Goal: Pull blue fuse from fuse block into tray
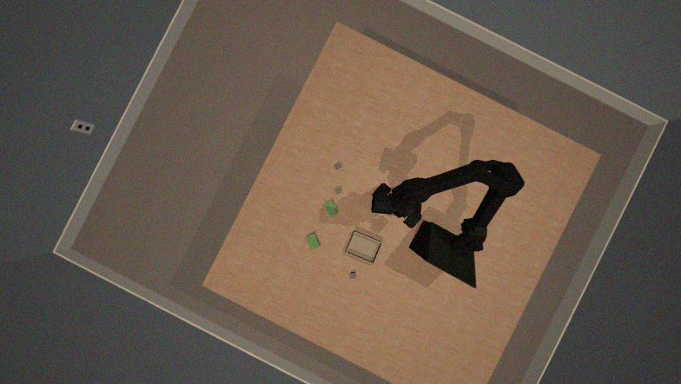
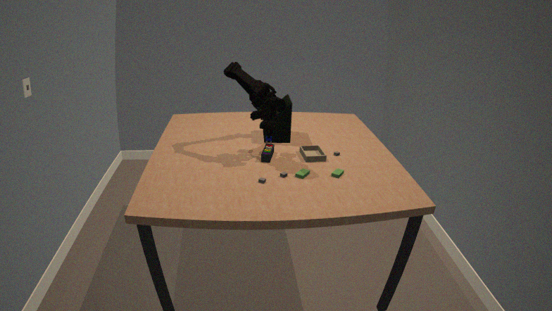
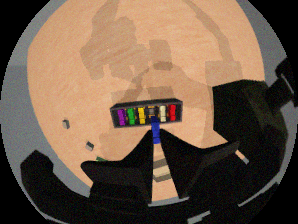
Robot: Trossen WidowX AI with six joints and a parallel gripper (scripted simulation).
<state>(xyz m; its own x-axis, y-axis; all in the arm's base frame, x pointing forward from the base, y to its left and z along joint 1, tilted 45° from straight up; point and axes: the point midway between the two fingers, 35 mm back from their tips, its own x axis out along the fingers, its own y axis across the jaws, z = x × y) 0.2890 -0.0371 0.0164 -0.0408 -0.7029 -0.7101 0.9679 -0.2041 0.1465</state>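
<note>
My gripper tip is 21 cm to the right of the tray, 9 cm above it and 1 cm short of it. Also, from my gripper tip: blue fuse 1 cm below.
</note>
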